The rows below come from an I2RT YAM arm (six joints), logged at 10 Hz.
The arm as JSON. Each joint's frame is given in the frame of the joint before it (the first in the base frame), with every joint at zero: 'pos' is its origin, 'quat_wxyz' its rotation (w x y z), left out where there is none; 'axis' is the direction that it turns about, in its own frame. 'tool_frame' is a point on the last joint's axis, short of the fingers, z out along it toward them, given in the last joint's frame.
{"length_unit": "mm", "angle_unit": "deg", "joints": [
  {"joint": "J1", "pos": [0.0, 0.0, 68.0], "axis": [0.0, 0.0, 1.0]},
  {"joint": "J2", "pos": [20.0, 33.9, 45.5], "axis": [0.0, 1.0, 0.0]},
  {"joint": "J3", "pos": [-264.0, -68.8, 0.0], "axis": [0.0, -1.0, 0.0]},
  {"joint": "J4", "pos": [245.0, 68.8, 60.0], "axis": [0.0, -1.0, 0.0]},
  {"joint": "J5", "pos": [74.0, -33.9, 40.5], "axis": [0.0, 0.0, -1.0]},
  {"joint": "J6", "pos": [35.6, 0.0, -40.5], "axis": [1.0, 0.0, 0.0]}
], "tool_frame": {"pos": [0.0, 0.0, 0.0], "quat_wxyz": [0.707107, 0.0, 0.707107, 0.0]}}
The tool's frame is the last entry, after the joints.
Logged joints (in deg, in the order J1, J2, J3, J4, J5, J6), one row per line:
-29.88, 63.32, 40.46, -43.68, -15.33, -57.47
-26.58, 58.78, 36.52, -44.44, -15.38, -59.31
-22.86, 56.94, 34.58, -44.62, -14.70, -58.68
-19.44, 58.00, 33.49, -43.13, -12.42, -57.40
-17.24, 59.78, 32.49, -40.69, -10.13, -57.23
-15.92, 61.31, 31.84, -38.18, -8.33, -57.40
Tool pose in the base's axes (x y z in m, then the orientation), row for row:
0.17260, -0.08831, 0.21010, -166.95, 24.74, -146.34
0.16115, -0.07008, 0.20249, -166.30, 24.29, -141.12
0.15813, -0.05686, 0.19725, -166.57, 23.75, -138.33
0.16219, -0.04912, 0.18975, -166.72, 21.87, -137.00
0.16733, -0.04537, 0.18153, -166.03, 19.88, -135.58
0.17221, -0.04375, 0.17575, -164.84, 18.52, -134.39
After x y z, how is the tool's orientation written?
As angles about the fixed x, y, z axes (roll, pitch, yaw), in degrees.
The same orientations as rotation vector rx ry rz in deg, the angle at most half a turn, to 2 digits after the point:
-40.49, 147.08, -7.01
-47.05, 145.16, -6.35
-50.90, 144.40, -5.40
-53.49, 145.30, -5.81
-55.96, 145.93, -7.37
-57.68, 145.96, -9.33

